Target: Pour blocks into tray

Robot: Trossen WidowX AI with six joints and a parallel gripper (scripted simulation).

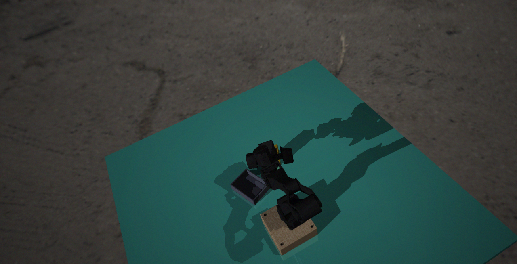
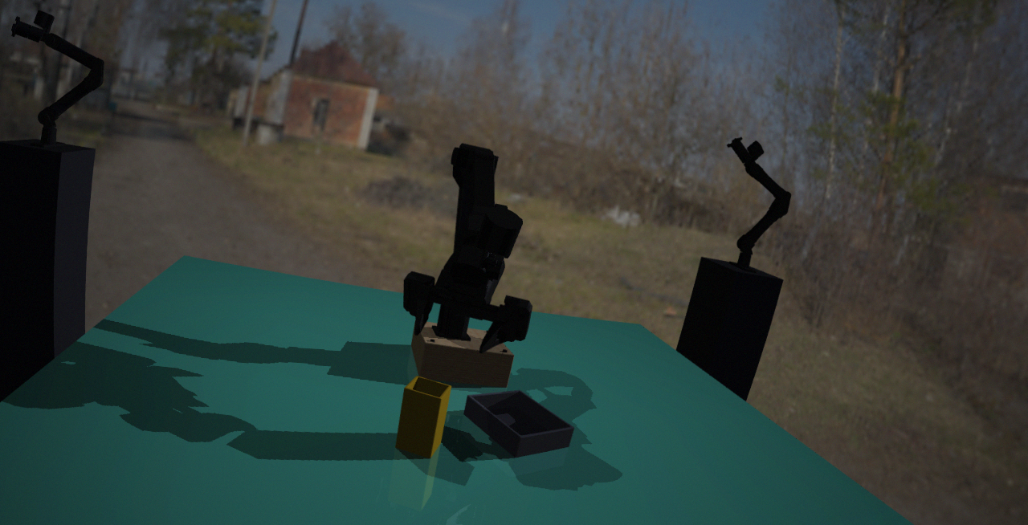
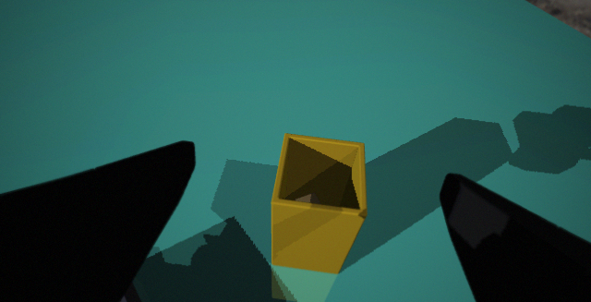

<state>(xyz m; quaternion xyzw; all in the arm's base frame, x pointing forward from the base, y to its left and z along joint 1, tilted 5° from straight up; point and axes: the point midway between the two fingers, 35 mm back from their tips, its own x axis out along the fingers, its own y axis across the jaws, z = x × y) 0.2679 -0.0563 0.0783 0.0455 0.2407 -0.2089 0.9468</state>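
The yellow square cup lies 30 mm ahead of my gripper tip, 20 mm to the right of it and 120 mm below it.
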